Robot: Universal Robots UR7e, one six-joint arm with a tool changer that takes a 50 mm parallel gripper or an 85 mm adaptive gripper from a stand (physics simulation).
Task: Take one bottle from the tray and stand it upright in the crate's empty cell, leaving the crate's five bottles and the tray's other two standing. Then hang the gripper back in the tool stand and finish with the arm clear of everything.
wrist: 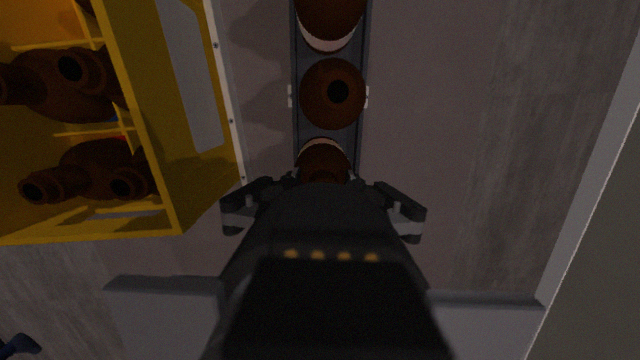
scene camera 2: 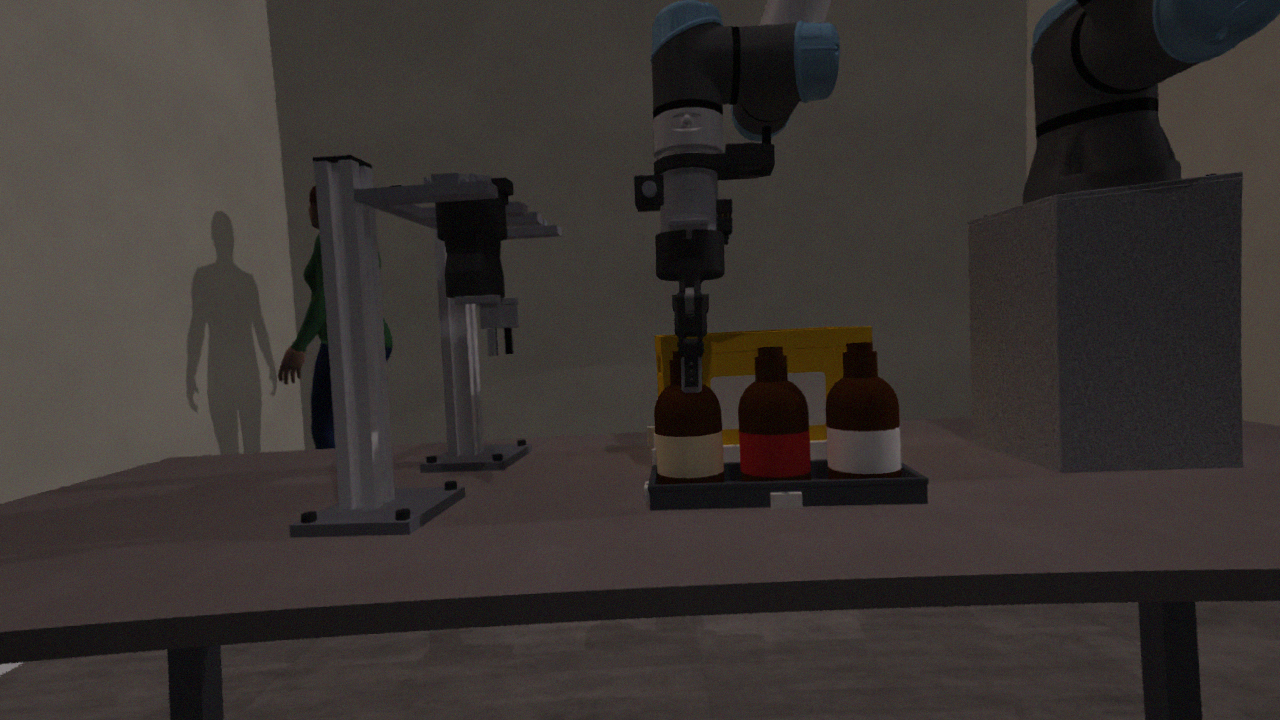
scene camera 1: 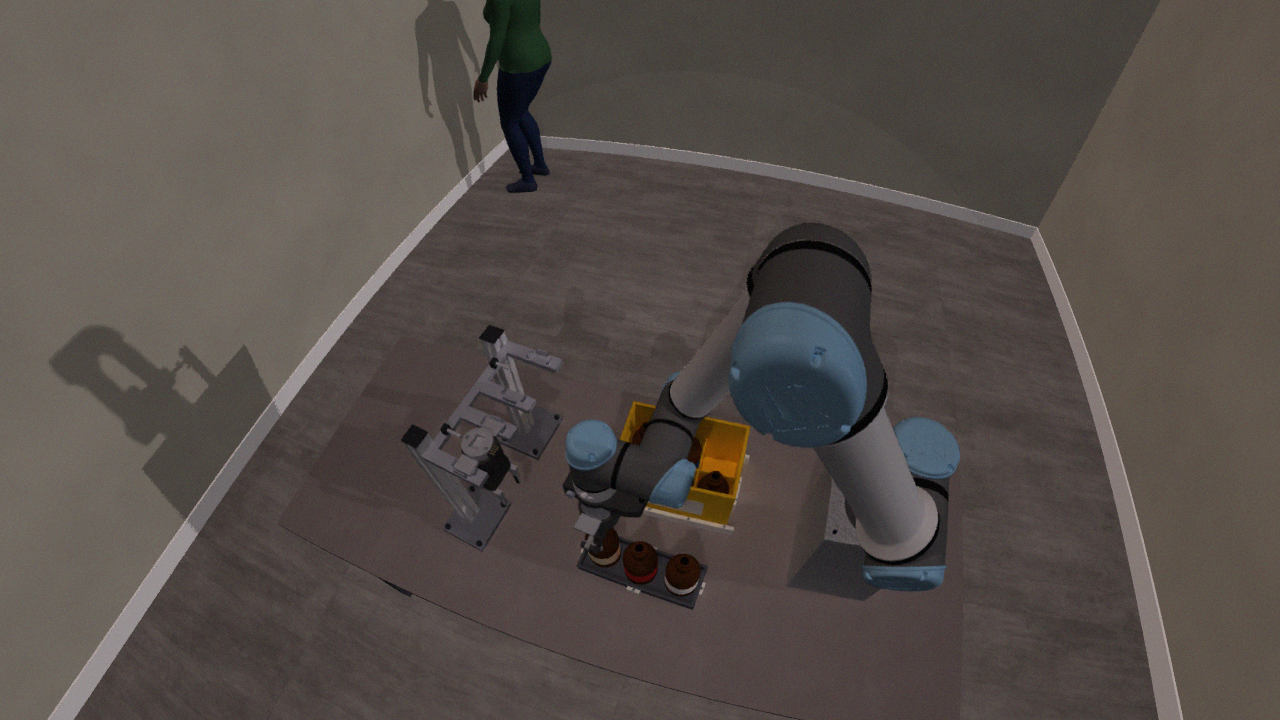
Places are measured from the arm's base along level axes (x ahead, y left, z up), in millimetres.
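Where they show: hand, its tool point: [scene camera 2: 689, 218]; arm's base, origin of its link: [scene camera 2: 1097, 197].
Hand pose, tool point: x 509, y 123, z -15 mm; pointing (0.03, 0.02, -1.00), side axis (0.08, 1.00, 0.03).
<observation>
Things, the pixels of their top centre, and the offset from my tool point. "pt": a spot on its surface instead.
- cream-label brown bottle, centre of its top: [wrist: 324, 198] [scene camera 2: 684, 350] [scene camera 1: 598, 529] 12 mm ahead, 5 mm left, 144 mm down
- dark tray, a spot on its surface: [scene camera 2: 716, 494] pt 11 mm back, 64 mm left, 290 mm down
- red-label bottle, centre of its top: [wrist: 337, 91] [scene camera 2: 770, 347] [scene camera 1: 639, 547] 79 mm back, 18 mm left, 144 mm down
- white-label bottle, centre of its top: [scene camera 2: 859, 342] [scene camera 1: 684, 561] 174 mm back, 18 mm left, 144 mm down
- yellow crate, centre of its top: [scene camera 2: 752, 331] [scene camera 1: 681, 447] 98 mm back, 223 mm right, 129 mm down
My gripper [scene camera 1: 596, 539] [scene camera 2: 690, 379] [wrist: 323, 176] points down at the tray's end bottle. Its fingers are drawn in around the top of the cream-label brown bottle [scene camera 1: 604, 552] [scene camera 2: 688, 454] [wrist: 324, 156], and look shut on it; the contact itself is partly hidden. That bottle stands upright in the dark tray [scene camera 2: 716, 494]. Beside it stand the red-label bottle [scene camera 1: 640, 561] [scene camera 2: 774, 454] [wrist: 320, 107] and the white-label bottle [scene camera 1: 682, 573] [scene camera 2: 862, 447] [wrist: 327, 15]. The yellow crate [scene camera 1: 742, 494] [scene camera 2: 760, 342] [wrist: 200, 172] holds brown bottles; the arm partly covers it in scene camera 1.
The tool stand [scene camera 1: 452, 488] [scene camera 2: 353, 358] is left of the tray, with another gripper [scene camera 1: 491, 465] [scene camera 2: 471, 246] hanging in it. A grey pedestal [scene camera 2: 1109, 331] carries the arm at the right. A person [scene camera 1: 519, 44] [scene camera 2: 315, 308] stands at the back left.
</observation>
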